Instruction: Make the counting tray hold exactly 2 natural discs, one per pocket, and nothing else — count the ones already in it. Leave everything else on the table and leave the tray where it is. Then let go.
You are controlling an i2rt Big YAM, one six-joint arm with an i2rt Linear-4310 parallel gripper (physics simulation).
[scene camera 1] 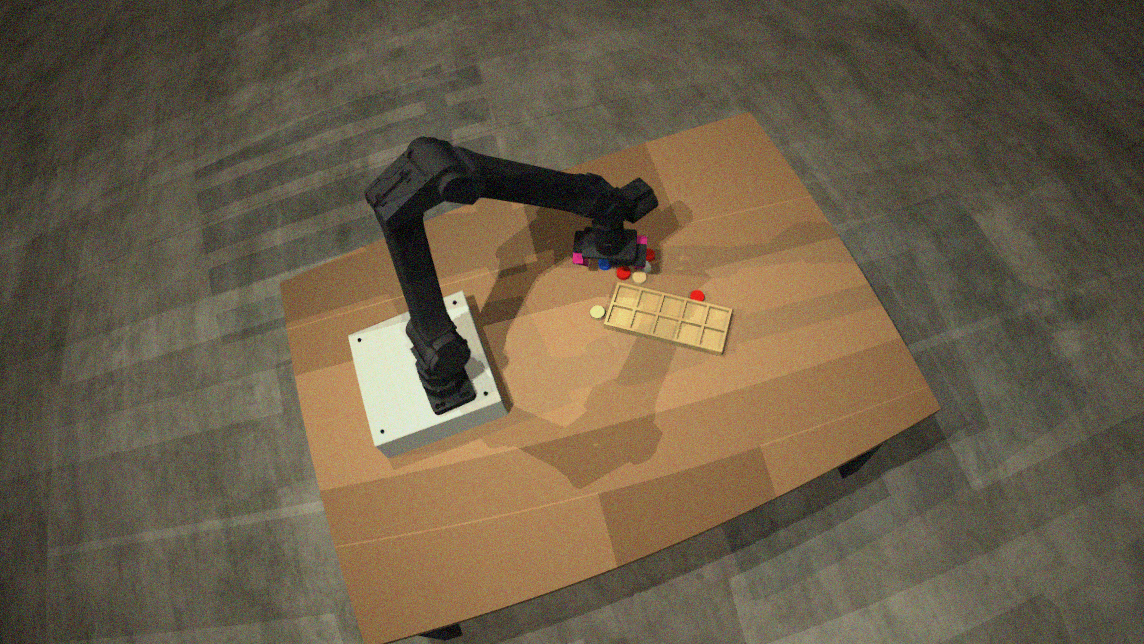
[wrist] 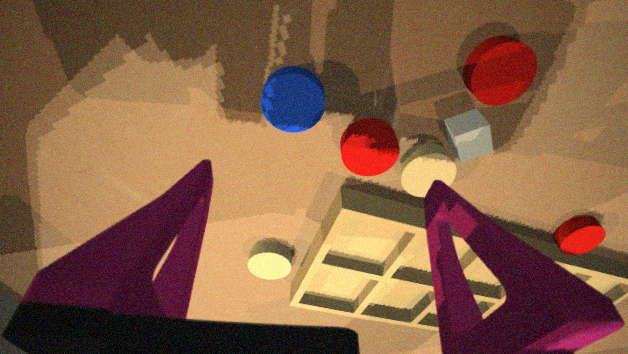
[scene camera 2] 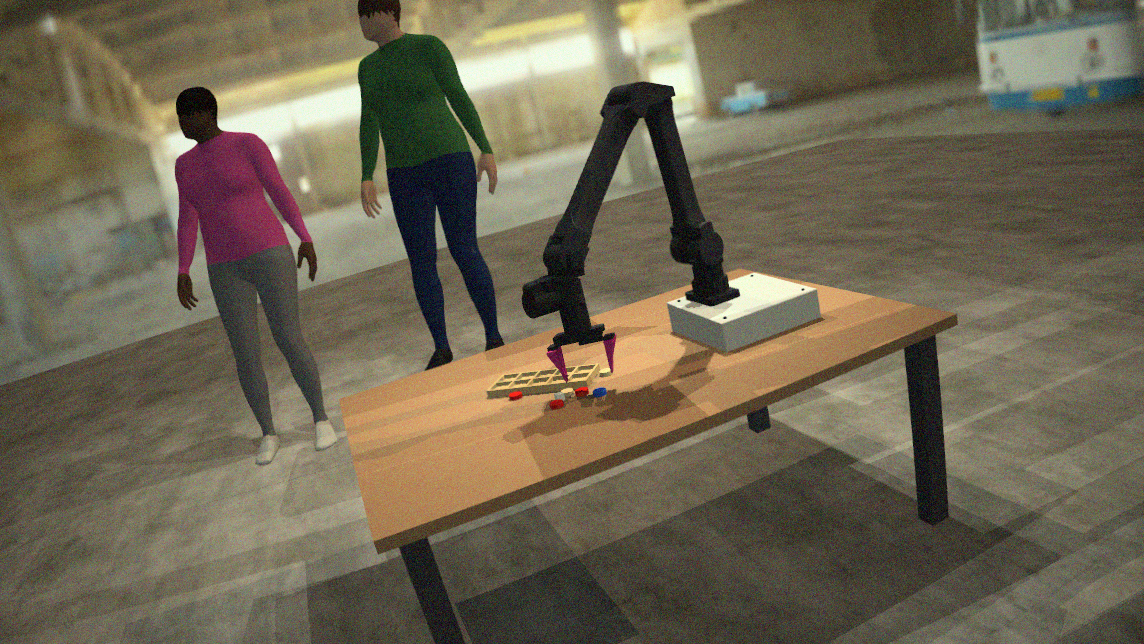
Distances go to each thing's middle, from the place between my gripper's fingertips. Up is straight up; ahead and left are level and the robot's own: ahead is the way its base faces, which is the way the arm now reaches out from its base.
I see my gripper 30 mm to the right of the blue disc [wrist: 293, 100] and 30 mm above it. The rest, counted from my hand: counting tray [scene camera 1: 638, 311]: 150 mm to the right, 50 mm ahead, 20 mm below; then white cube [wrist: 469, 134]: 70 mm ahead, 30 mm below, 20 mm to the right.
